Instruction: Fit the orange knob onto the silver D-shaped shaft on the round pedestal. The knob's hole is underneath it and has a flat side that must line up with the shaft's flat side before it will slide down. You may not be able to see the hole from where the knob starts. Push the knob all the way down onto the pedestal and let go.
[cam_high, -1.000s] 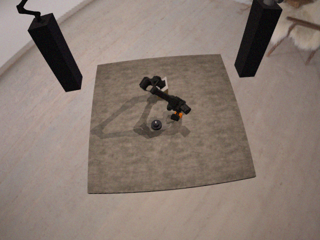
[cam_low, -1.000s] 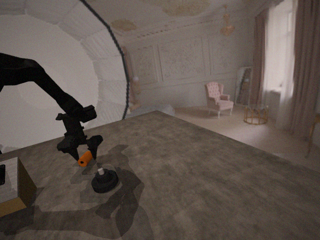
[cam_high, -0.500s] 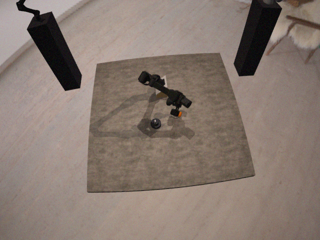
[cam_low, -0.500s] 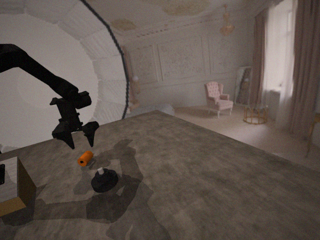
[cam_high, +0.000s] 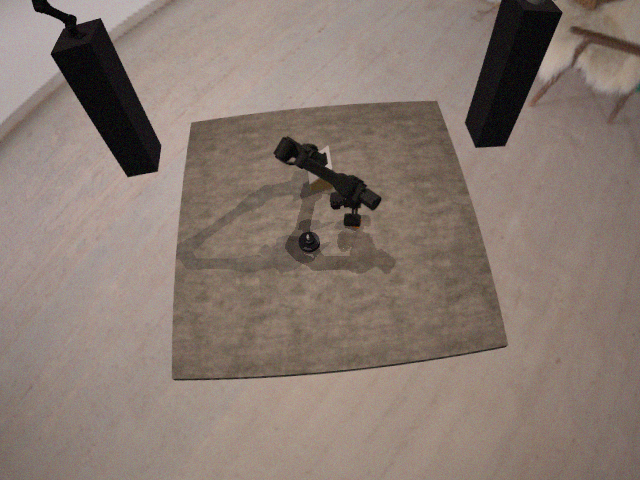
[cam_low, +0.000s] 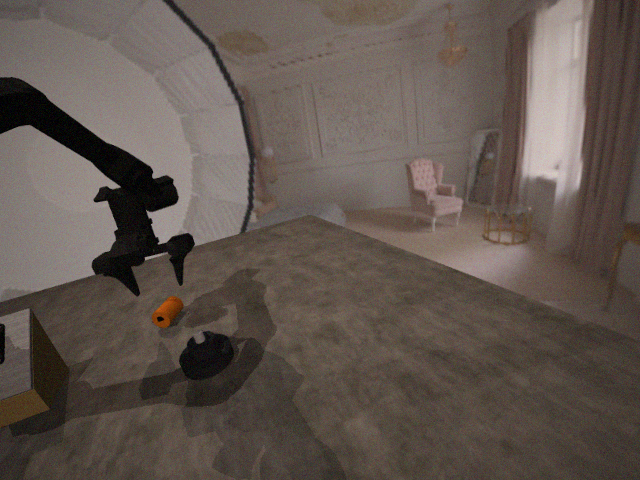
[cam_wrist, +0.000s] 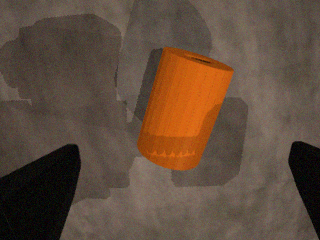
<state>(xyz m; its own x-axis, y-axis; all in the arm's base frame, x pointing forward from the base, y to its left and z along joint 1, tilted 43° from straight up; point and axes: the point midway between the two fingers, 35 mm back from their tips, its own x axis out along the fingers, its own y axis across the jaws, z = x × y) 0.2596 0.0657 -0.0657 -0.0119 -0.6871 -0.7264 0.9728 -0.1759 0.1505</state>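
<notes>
The orange knob lies 1 cm ahead of my gripper tip, 1 cm to the left of it and 5 cm below it. Also, from my gripper tip: black round pedestal: 6 cm ahead, 19 cm to the right, 4 cm below.
</notes>
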